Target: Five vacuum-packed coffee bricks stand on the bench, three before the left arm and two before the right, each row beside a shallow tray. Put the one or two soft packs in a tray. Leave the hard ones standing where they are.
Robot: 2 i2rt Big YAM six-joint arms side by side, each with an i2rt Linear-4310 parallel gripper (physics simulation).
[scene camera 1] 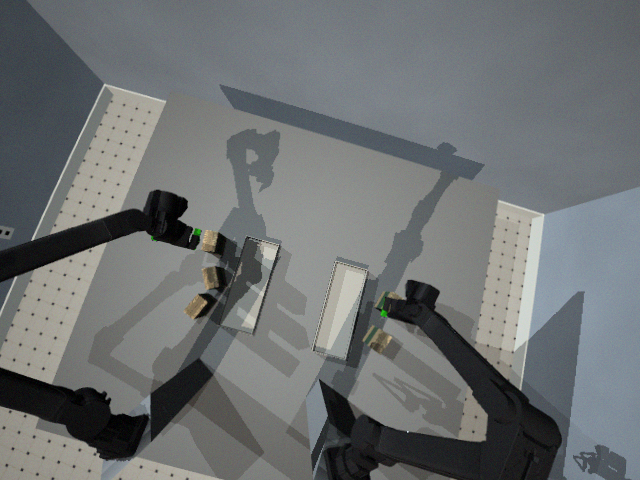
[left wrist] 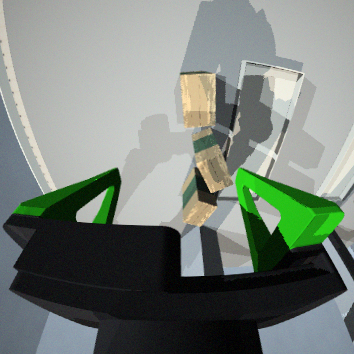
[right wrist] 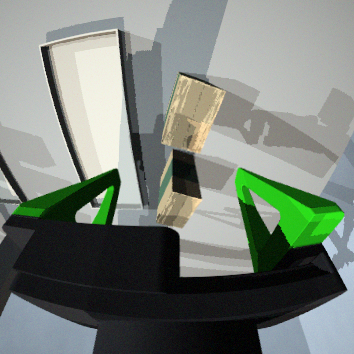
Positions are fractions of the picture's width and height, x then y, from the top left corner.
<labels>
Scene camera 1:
shallow tray: 0.53,0.67
shallow tray: 0.39,0.60
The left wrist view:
my left gripper: 0.50,0.49
shallow tray: 0.75,0.27
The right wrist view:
my right gripper: 0.50,0.49
shallow tray: 0.24,0.22
</labels>
